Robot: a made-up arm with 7 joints. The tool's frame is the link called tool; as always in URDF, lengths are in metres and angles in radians. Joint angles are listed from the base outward.
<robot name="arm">
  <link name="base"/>
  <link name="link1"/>
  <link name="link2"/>
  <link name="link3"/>
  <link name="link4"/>
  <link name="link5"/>
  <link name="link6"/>
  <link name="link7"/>
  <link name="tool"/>
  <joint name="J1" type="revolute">
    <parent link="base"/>
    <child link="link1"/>
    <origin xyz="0 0 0.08"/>
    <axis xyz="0 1 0"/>
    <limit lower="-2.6" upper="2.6"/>
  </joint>
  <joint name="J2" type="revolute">
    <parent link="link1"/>
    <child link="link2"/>
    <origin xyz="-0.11 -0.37 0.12"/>
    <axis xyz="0 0 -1"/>
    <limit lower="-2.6" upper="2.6"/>
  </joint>
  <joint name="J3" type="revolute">
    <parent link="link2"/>
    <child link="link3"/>
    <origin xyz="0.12 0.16 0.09"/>
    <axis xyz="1 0 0"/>
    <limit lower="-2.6" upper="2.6"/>
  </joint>
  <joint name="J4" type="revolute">
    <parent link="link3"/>
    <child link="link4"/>
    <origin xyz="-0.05 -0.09 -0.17"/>
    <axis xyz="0 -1 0"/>
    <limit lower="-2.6" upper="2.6"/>
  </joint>
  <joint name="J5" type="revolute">
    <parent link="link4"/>
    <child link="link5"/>
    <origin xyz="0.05 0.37 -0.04"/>
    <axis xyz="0 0 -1"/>
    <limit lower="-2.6" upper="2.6"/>
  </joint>
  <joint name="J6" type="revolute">
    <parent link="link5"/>
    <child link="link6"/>
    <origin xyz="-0.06 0.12 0"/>
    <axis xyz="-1 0 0"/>
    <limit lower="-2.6" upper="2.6"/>
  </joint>
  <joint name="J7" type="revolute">
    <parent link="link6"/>
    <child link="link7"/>
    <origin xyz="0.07 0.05 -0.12"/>
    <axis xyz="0 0 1"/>
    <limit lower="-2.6" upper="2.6"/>
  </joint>
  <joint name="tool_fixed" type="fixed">
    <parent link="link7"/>
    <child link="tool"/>
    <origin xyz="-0.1 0 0.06"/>
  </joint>
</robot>
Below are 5 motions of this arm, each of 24 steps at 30 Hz.
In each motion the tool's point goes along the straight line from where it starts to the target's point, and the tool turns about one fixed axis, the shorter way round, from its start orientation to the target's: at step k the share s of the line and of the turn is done. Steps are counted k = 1, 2, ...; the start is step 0. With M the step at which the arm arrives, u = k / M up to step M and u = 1 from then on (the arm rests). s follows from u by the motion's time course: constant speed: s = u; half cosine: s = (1 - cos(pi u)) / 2; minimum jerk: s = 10 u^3 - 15 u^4 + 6 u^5.
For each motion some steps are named. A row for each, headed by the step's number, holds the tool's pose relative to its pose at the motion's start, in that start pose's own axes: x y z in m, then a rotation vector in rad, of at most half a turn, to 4 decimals.
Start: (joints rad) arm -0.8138 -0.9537 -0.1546 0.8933 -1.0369 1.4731 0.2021
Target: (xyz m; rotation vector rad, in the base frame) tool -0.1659 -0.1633 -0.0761 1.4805 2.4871 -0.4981
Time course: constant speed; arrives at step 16
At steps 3, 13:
3: -0.0207 -0.0061 -0.0226 0.0136 -0.0204 -0.0170
13: -0.0898 -0.0263 -0.0981 0.0588 -0.0883 -0.0735

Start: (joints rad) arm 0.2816 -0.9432 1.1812 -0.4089 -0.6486 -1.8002 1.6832
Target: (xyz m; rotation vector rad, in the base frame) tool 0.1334 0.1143 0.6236 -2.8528 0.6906 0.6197
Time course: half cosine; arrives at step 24
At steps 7, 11, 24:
7: 0.0936 -0.0441 0.0283 -0.0563 -0.0375 0.0629
11: 0.2081 -0.0979 0.0630 -0.1252 -0.0833 0.1399
24: 0.4786 -0.2252 0.1448 -0.2879 -0.1915 0.3217

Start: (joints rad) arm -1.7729 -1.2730 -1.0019 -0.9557 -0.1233 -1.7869 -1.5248
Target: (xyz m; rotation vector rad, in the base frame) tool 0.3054 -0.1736 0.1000 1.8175 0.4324 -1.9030
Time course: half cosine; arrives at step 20
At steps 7, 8, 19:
7: 0.0362 0.0618 0.0390 0.0778 0.1257 -0.4474
8: 0.0458 0.0782 0.0494 0.0984 0.1590 -0.5662
19: 0.1316 0.2250 0.1420 0.2831 0.4574 -1.6288

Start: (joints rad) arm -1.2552 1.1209 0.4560 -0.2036 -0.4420 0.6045 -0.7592
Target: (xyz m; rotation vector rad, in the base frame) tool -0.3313 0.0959 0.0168 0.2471 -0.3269 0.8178
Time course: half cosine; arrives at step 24
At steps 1, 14, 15, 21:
1: -0.0010 -0.0026 0.0007 0.0004 0.0055 0.0078
14: -0.1419 -0.3877 0.1004 0.0658 0.8049 1.1451
15: -0.1559 -0.4258 0.1103 0.0723 0.8841 1.2578
21: -0.2169 -0.5925 0.1534 0.1005 1.2301 1.7501

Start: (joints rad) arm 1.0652 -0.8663 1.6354 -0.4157 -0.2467 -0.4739 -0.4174
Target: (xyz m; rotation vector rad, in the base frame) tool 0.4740 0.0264 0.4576 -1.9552 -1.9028 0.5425
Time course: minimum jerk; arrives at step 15
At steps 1, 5, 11, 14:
1: 0.0007 0.0001 0.0007 0.0014 0.0003 0.0001
5: 0.0522 0.0102 0.0530 0.1086 0.0240 0.0050
11: 0.2184 0.0426 0.2218 0.4543 0.1004 0.0211
14: 0.2480 0.0484 0.2519 0.5159 0.1140 0.0239

